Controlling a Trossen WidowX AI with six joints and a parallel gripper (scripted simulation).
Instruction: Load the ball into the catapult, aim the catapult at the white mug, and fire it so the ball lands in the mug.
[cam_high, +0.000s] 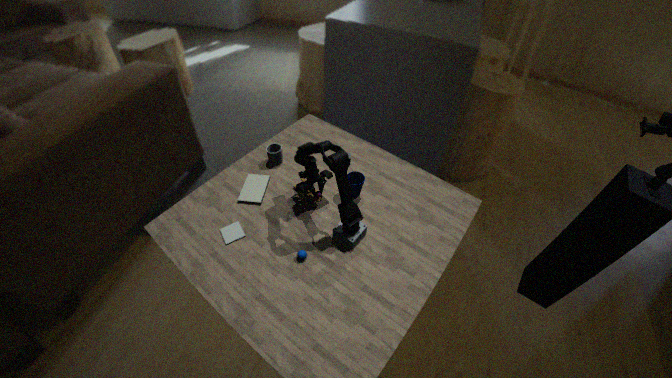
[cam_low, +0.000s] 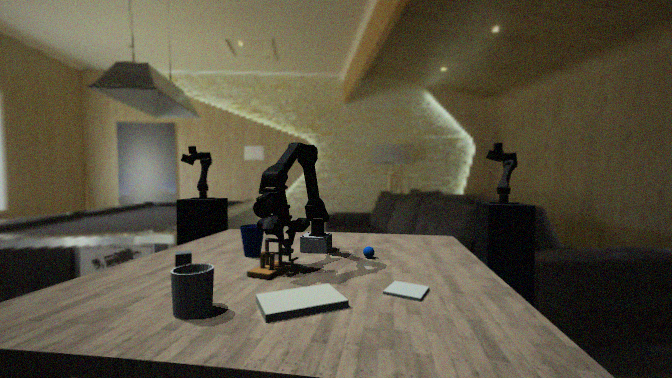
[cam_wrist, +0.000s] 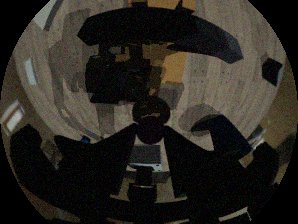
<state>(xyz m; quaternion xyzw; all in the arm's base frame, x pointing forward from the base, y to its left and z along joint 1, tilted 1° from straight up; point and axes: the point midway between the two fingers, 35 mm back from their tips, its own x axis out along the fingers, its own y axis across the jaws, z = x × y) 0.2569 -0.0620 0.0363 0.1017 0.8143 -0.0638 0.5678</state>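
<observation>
My gripper tip is now 1 cm below the purple ball. Also, from my gripper tip: blue cup (18 cm to the right, 10 cm behind, 4 cm below); blue ball (29 cm to the left, 14 cm behind, 5 cm below); wooden catapult (7 cm ahead, 2 cm below).
</observation>
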